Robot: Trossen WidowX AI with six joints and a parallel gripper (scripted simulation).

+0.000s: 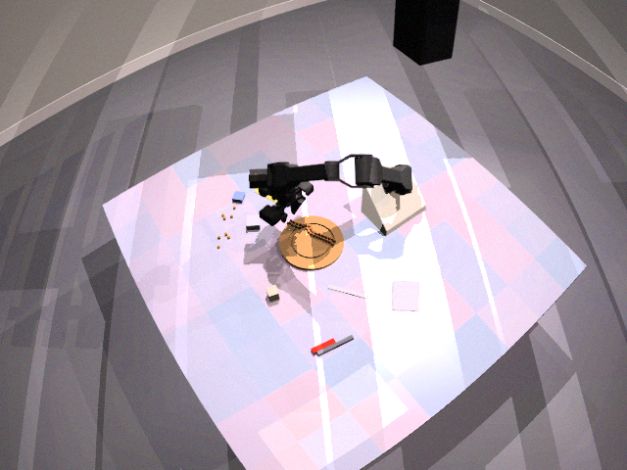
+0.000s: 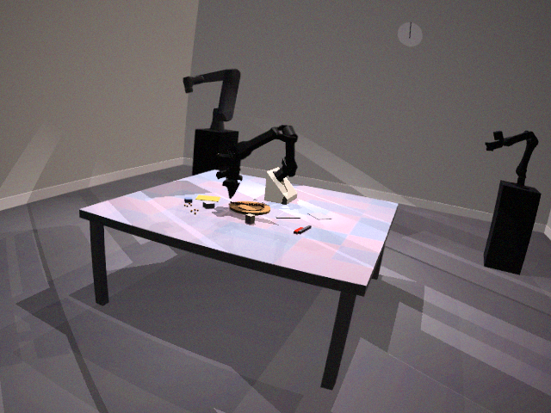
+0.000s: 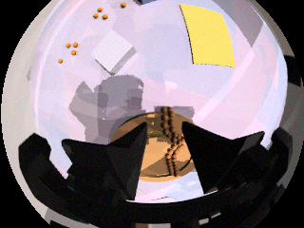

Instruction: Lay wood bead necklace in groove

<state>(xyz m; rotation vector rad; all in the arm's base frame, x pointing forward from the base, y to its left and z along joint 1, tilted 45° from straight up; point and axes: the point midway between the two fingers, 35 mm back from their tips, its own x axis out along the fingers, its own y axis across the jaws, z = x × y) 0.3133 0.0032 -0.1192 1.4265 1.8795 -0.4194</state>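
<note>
Now: gripper tip 30 mm past the round bead board, 90 mm to the right of it and 30 mm above it. Also, from my gripper tip: white block (100 mm ahead, 60 mm to the right, 30 mm below); blue block (100 mm ahead, 190 mm to the right, 30 mm below); yellow sheet (30 mm behind, 160 mm to the right, 40 mm below).
</note>
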